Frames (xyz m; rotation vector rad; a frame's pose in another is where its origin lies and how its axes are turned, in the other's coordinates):
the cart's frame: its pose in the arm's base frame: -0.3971 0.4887 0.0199 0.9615 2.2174 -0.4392
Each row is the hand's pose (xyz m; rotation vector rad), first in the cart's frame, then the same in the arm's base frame.
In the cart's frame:
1: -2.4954 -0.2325 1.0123 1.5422 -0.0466 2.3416
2: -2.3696 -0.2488 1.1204 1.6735 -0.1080 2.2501
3: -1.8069 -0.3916 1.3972 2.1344 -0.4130 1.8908
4: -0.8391 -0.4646 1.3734 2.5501 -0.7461 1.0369
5: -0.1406 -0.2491 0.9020 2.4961 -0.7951 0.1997
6: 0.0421 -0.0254 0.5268 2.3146 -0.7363 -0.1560
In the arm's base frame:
1: 1.1373 -1.4901 1.0376 2.9397 -0.8045 -0.6833
2: 1.1103 -1.4941 0.8732 2.8967 -0.8186 -0.8659
3: 0.8456 -1.4487 0.2888 2.5831 -0.9435 -1.5055
4: 0.2947 -0.9878 -0.3642 1.9211 -0.7713 -2.3553
5: -0.1076 -0.2325 -0.5200 1.2992 -0.1998 -2.8360
6: -0.2016 0.2119 -0.3864 1.0199 0.2212 -2.9236

